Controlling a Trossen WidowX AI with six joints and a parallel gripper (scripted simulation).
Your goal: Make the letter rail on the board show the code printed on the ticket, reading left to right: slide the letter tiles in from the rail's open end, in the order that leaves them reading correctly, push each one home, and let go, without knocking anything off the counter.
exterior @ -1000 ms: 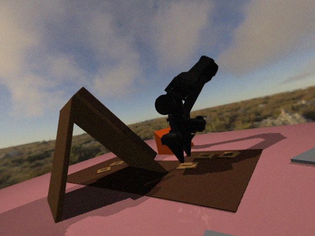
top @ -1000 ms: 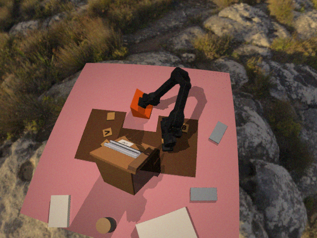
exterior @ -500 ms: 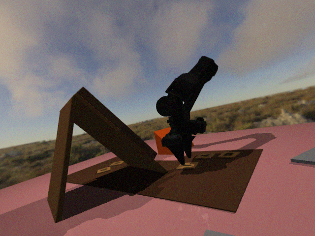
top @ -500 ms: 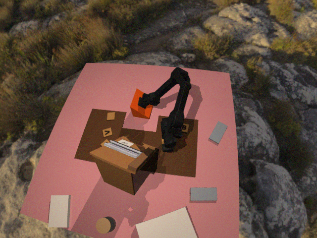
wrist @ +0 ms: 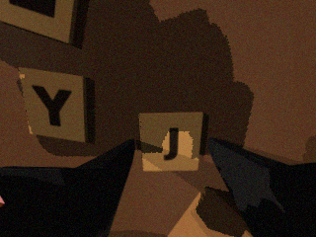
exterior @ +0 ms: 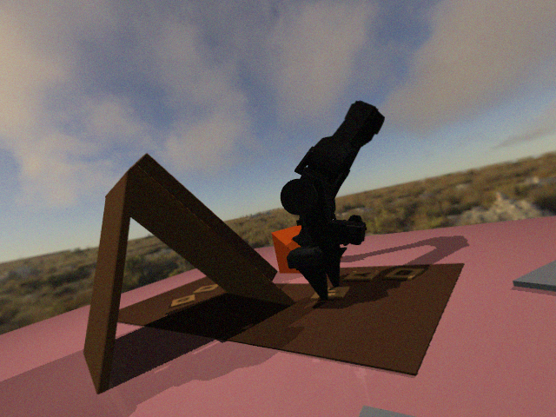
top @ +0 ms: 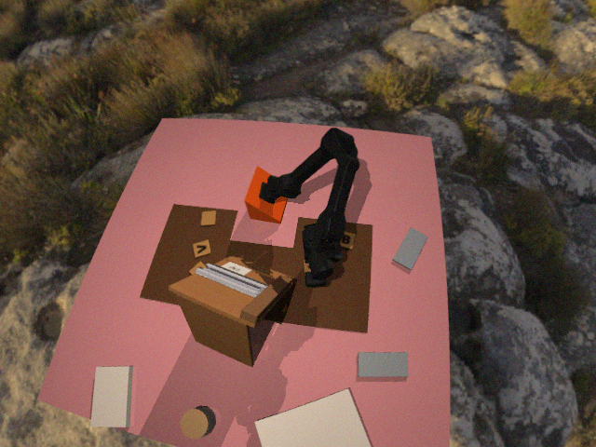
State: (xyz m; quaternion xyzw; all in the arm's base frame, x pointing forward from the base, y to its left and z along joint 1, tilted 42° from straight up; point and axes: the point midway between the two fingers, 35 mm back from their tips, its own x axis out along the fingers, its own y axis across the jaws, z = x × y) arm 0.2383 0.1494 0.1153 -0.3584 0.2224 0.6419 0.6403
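Now: gripper tip 240 mm to the left of the white ticket, 80 mm below it and 70 mm short of it. The rest, counted from my gripper tip: brown mat: 190 mm to the right, 30 mm behind; then white block: 570 mm to the right, 520 mm ahead, 10 mm above.
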